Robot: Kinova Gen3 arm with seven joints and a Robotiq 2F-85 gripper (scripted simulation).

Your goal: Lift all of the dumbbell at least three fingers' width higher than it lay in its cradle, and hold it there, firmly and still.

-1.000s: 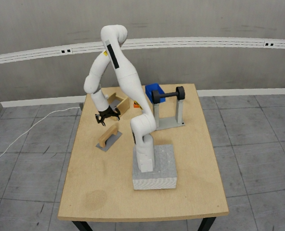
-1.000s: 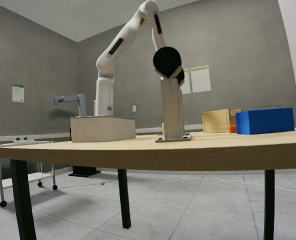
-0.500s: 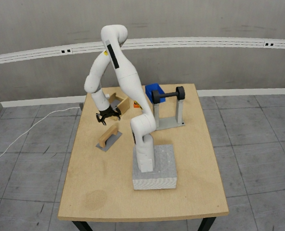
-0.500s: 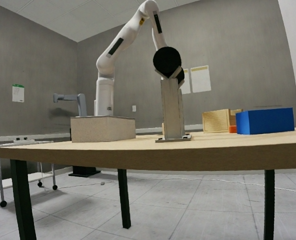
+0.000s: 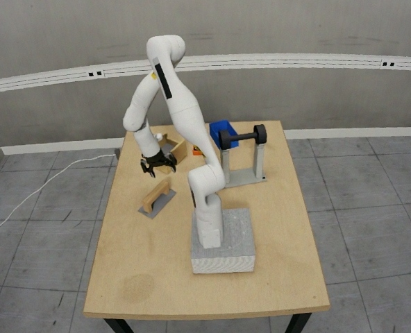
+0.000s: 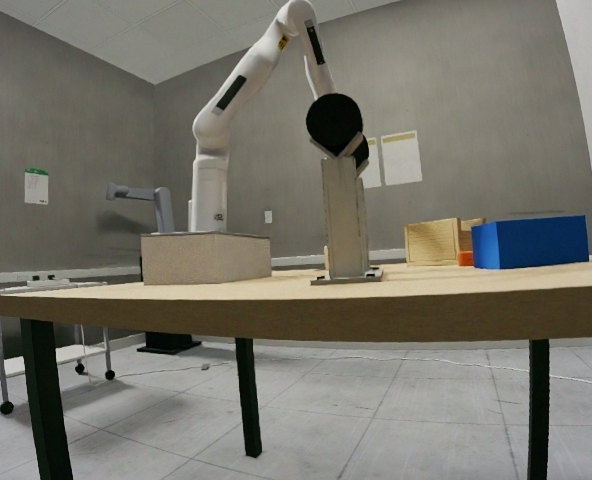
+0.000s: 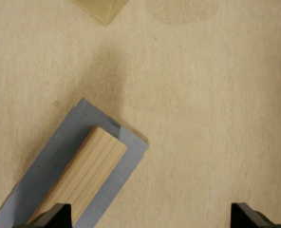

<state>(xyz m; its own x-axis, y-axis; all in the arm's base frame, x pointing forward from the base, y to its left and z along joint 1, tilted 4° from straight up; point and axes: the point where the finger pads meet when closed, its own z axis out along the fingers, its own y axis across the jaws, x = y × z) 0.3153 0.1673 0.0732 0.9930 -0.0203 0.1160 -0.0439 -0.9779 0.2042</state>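
Right now the black dumbbell is 35 cm to the right of my hand, 9 cm ahead of it and 8 cm above it. Also, from my hand: cradle 35 cm to the right, 9 cm ahead, 6 cm below; wooden box 27 cm ahead, 11 cm below, 1 cm to the left; blue box 39 cm ahead, 30 cm to the right, 14 cm below.
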